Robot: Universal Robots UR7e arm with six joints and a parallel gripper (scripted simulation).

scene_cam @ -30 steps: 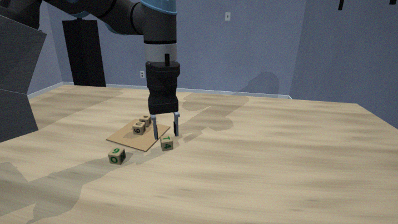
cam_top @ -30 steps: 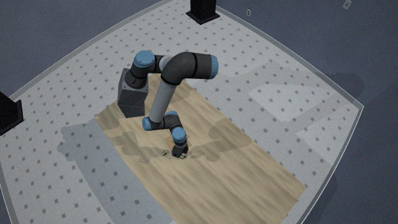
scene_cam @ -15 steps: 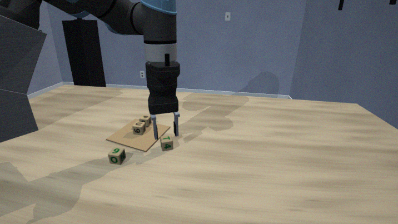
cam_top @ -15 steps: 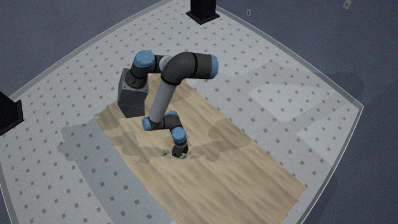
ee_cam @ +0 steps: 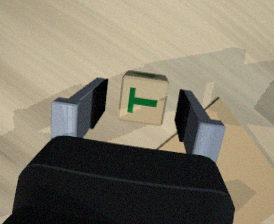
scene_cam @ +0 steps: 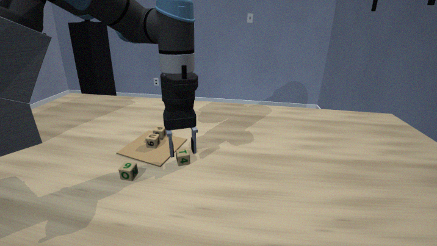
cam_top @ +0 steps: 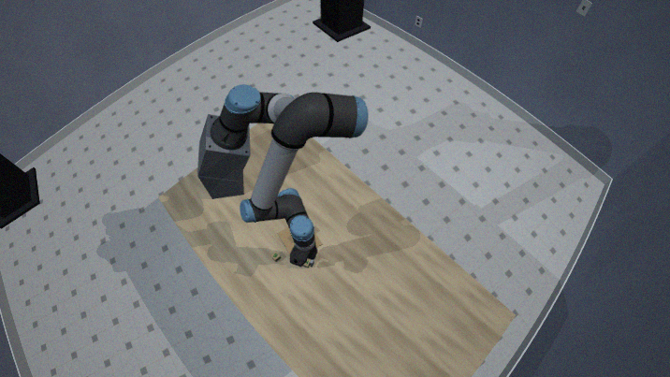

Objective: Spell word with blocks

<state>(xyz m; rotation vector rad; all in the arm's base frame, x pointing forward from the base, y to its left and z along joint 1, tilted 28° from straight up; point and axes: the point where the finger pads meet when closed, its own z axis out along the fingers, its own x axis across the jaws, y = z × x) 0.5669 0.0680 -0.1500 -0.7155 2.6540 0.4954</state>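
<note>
My hand is 30 mm above the T block. Also, from my hand: tan mat 110 mm behind, 40 mm to the left, 40 mm below; then U block 110 mm behind, 40 mm to the left, 30 mm below; then O block 100 mm behind, 90 mm to the right, 30 mm below.
</note>
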